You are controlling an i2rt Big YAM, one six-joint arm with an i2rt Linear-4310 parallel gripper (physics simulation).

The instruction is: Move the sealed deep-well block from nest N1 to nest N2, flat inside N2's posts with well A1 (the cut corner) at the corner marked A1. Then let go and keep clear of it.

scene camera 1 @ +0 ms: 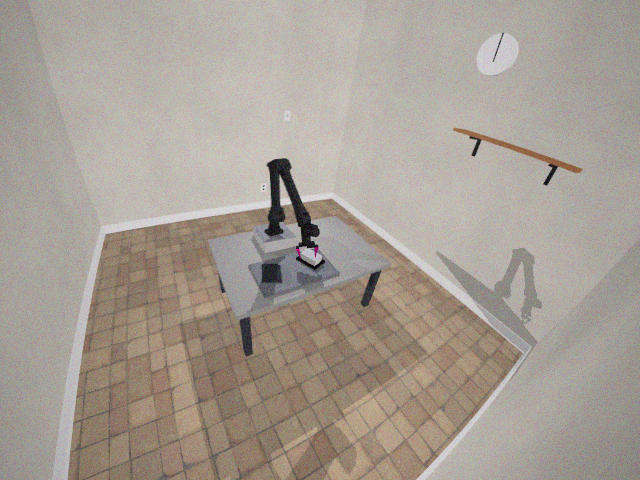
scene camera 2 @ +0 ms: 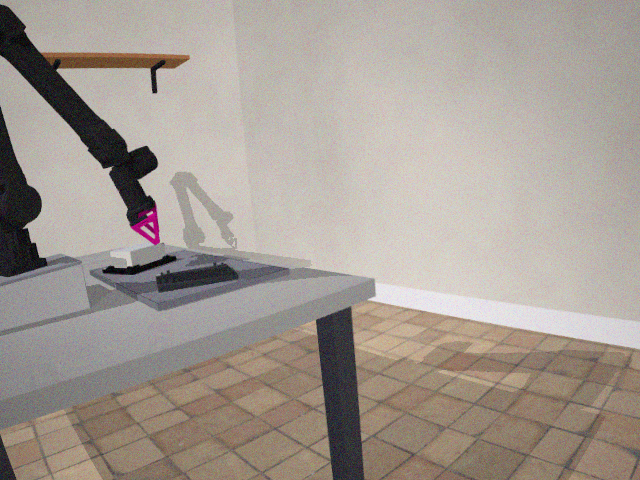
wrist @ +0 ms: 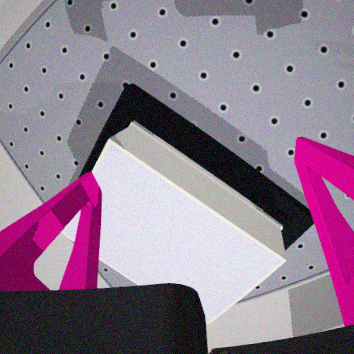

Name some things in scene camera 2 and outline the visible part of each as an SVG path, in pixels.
My gripper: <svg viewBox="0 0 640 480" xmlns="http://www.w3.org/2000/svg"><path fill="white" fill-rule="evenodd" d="M136 181L124 190L119 191L128 208L126 216L130 222L129 225L134 231L156 245L160 243L156 203L150 195L146 196L139 181ZM140 227L145 226L155 234L155 239L149 236Z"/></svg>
A white block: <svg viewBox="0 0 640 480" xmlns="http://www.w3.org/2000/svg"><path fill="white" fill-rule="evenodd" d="M164 242L156 245L153 243L140 243L111 251L111 266L114 266L114 268L127 268L128 266L133 267L138 264L142 266L163 259L163 256L167 256Z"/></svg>
